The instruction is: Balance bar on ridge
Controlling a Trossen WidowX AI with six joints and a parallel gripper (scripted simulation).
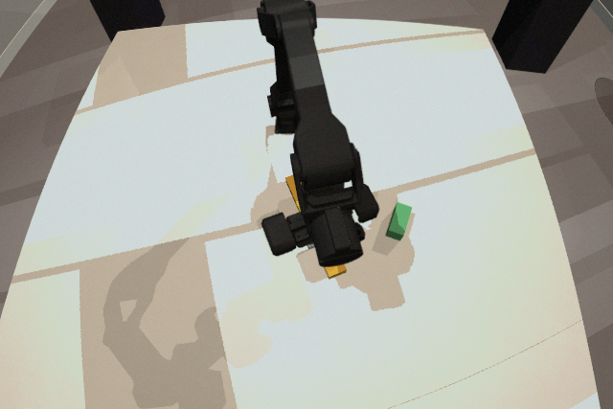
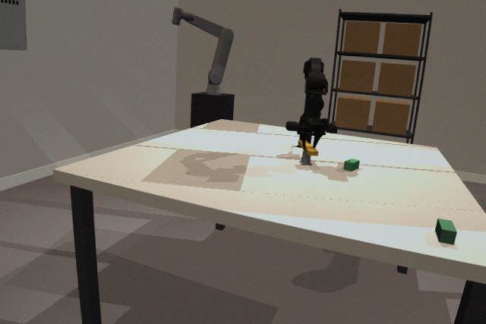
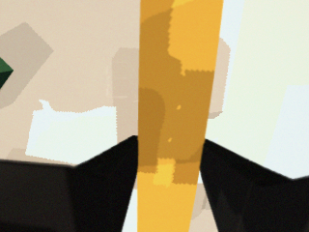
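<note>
Right now the yellow bar is 30 mm behind my gripper tip and 10 mm to the right of it. Round my gripper tip: dark green cube 430 mm ahead, 420 mm to the left, 50 mm below; light green block 50 mm behind, 160 mm to the left, 50 mm below.
</note>
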